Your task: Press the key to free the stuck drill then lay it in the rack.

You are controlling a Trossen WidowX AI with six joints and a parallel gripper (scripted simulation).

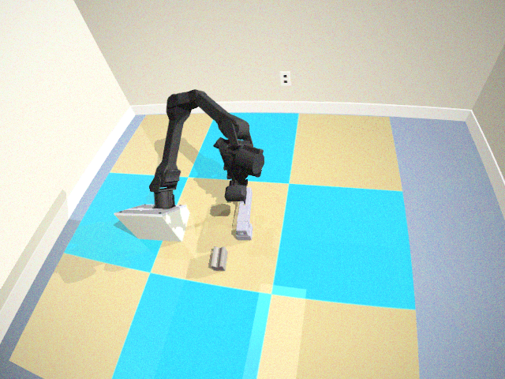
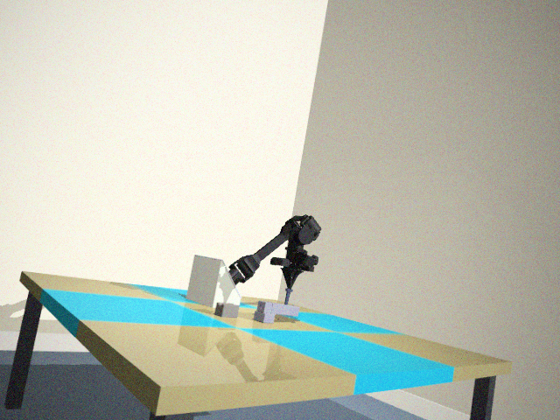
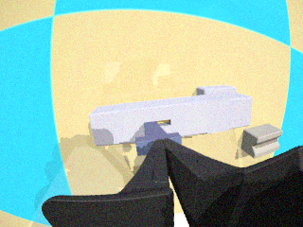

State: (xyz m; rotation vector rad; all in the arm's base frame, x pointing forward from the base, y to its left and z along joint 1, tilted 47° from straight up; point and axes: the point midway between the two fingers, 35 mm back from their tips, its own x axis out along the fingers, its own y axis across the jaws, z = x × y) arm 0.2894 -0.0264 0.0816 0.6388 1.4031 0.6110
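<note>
Right now my gripper tip is 30 mm above the dark blue key. From my gripper tip the other things lie so: lavender grey block 80 mm below, 40 mm to the right, 10 mm behind; drill 70 mm below, 60 mm to the right, 10 mm behind; grey rack 200 mm to the right, 100 mm below, 80 mm behind.
</note>
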